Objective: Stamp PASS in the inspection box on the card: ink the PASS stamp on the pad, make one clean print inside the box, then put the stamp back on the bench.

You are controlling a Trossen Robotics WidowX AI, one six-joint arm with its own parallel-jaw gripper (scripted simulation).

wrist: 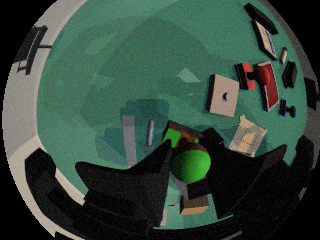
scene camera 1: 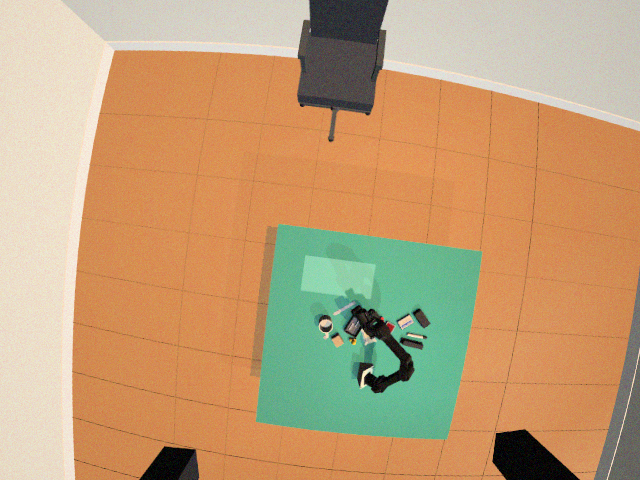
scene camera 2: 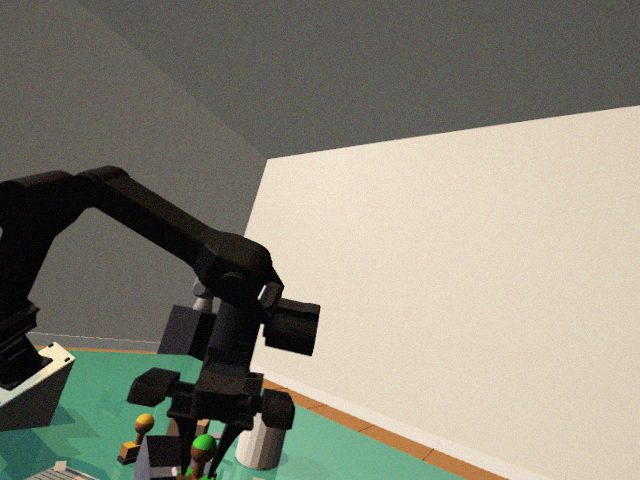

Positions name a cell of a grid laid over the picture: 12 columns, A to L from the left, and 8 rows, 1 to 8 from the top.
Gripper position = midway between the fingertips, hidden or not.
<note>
In view: my gripper (wrist: G5) and a striped card (wrist: J5).
</note>
